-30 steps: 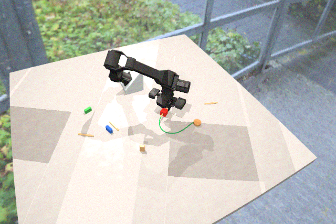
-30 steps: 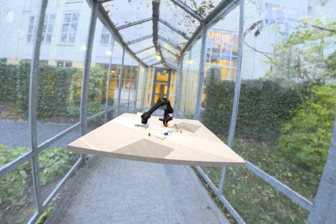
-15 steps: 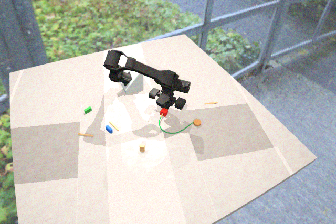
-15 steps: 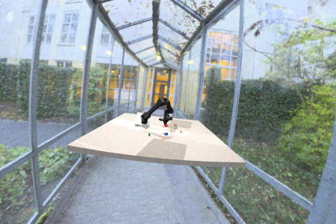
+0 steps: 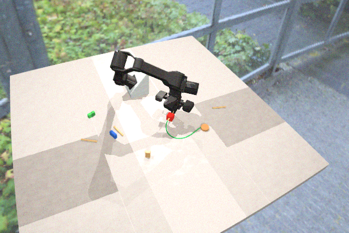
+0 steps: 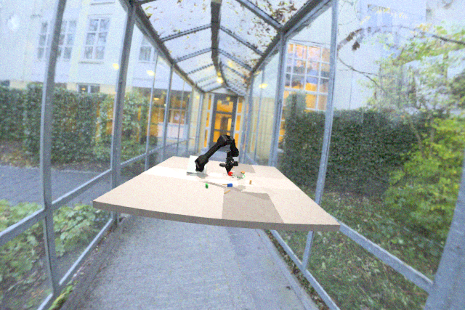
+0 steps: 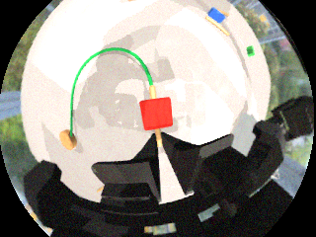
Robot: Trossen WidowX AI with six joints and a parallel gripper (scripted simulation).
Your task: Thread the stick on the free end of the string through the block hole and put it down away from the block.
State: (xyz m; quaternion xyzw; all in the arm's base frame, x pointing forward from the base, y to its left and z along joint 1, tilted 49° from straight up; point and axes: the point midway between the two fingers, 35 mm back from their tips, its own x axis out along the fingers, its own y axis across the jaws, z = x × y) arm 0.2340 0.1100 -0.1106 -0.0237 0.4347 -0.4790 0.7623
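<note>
Right now the red block is 20 mm to the right of my gripper tip, 20 mm ahead of it and 10 mm above it. Also, from my gripper tip: wooden block (210 mm ahead, 190 mm to the right, 10 mm above); thin wooden stick (30 mm to the right, 30 mm ahead, 10 mm above); round wooden button (130 mm ahead, 120 mm to the left).
</note>
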